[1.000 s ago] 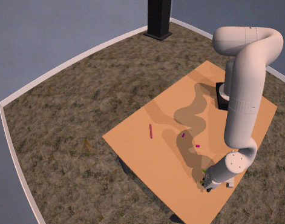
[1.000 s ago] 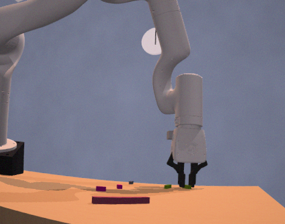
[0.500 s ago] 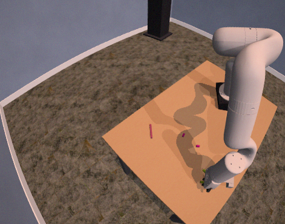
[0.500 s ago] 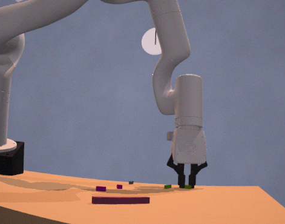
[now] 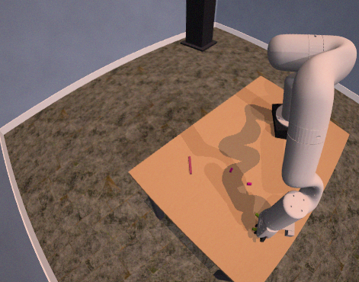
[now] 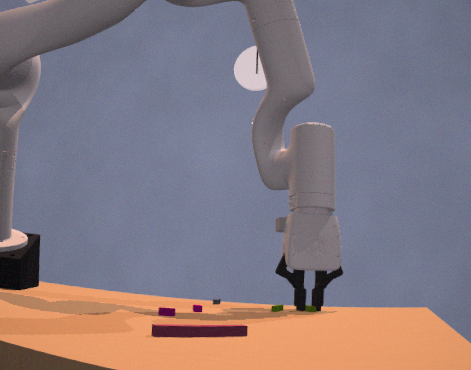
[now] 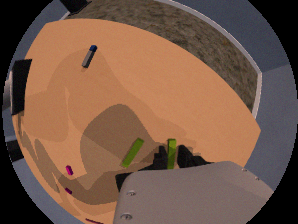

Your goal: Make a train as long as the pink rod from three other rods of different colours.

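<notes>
The grey rod lies 190 mm behind my hand, 80 mm to the left of it and 20 mm below it. From my hand the other things lie so: blue rod 190 mm behind, 110 mm to the left, 20 mm below; pink rod 70 mm behind, 420 mm to the right, 20 mm below.
</notes>
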